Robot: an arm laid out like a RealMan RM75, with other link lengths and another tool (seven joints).
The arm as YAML. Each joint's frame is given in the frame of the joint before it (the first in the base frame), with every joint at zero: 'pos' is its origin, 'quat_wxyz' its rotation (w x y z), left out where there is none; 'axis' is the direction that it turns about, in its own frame. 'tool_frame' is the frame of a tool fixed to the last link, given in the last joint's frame.
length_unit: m
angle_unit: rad
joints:
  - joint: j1
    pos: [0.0, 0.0, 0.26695]
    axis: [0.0, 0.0, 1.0]
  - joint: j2
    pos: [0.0, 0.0, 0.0]
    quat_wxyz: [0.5, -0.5, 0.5, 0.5]
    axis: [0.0, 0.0, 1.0]
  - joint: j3
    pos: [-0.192, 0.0, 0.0]
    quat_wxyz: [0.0, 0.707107, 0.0, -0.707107]
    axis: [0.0, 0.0, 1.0]
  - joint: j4
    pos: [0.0, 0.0, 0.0]
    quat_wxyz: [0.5, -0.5, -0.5, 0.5]
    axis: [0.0, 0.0, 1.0]
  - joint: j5
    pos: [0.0, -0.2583, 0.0]
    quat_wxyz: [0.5, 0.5, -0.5, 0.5]
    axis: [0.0, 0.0, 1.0]
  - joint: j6
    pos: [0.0, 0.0, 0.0]
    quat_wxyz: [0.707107, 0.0, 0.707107, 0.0]
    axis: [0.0, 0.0, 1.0]
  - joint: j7
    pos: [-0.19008, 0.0, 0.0]
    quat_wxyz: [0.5, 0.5, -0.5, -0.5]
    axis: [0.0, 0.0, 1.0]
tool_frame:
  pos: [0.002, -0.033, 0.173]
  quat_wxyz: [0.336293, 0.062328, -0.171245, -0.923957]
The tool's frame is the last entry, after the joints.
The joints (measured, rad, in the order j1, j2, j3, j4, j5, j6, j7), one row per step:
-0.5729, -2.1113, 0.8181, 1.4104, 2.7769, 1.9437, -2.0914
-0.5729, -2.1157, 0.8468, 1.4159, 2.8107, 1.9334, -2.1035
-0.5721, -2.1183, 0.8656, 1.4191, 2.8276, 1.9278, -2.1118
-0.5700, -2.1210, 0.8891, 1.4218, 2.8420, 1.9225, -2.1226
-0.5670, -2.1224, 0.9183, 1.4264, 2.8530, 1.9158, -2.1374
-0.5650, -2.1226, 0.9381, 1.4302, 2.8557, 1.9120, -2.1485
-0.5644, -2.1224, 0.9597, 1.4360, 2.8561, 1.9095, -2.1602
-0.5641, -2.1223, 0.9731, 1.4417, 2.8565, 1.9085, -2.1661
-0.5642, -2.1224, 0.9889, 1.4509, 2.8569, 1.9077, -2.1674
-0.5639, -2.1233, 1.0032, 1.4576, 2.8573, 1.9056, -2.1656
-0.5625, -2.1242, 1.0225, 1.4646, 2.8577, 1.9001, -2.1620
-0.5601, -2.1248, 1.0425, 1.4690, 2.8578, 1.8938, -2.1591
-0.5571, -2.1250, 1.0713, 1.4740, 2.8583, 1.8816, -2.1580
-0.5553, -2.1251, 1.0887, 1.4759, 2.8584, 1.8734, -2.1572
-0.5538, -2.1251, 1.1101, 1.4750, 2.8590, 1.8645, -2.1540
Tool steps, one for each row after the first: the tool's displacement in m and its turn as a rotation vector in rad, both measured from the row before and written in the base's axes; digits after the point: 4 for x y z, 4 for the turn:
-0.0078, -0.0003, 0.0018, -0.0052, 0.0423, 0.0051
-0.0037, -0.0003, 0.0006, -0.0039, 0.0230, 0.0020
-0.0031, -0.0009, -0.0004, -0.0064, 0.0224, 0.0019
-0.0022, 0.0001, -0.0003, -0.0051, 0.0236, -0.0007
-0.0001, 0.0004, -0.0006, -0.0028, 0.0122, -0.0021
0.0015, 0.0011, -0.0007, -0.0034, 0.0115, -0.0058
0.0013, 0.0010, 0.0000, -0.0018, 0.0077, -0.0060
0.0024, 0.0019, 0.0003, -0.0039, 0.0097, -0.0140
0.0021, 0.0016, -0.0005, -0.0055, 0.0080, -0.0144
0.0021, 0.0023, -0.0009, -0.0070, 0.0107, -0.0196
0.0015, 0.0016, -0.0015, -0.0081, 0.0103, -0.0171
0.0019, 0.0033, -0.0020, -0.0080, 0.0150, -0.0233
0.0011, 0.0020, -0.0015, -0.0051, 0.0086, -0.0140
0.0009, 0.0014, -0.0026, -0.0105, 0.0106, -0.0166

